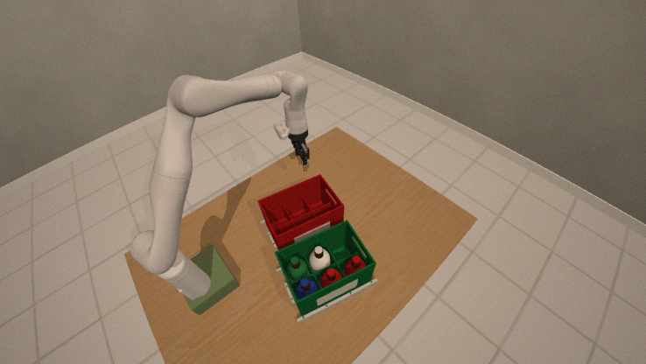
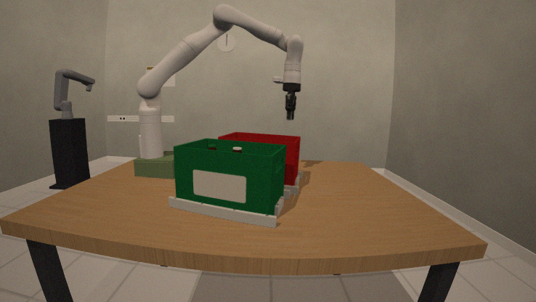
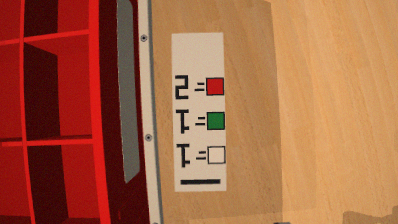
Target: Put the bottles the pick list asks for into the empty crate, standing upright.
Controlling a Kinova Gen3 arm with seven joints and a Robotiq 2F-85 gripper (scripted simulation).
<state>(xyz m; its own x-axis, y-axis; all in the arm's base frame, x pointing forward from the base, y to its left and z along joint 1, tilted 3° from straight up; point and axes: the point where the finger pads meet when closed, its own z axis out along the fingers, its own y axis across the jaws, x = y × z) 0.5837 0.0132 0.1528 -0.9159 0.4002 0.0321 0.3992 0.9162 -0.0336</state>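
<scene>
Now: the white-labelled bottle 23 cm behind my hand, 28 cm to the right of it and 16 cm below it. Round my hand: green crate 24 cm behind, 32 cm to the right, 17 cm below; red crate 13 cm behind, 11 cm to the right, 17 cm below; green-label bottle 31 cm behind, 25 cm to the right, 16 cm below.
</scene>
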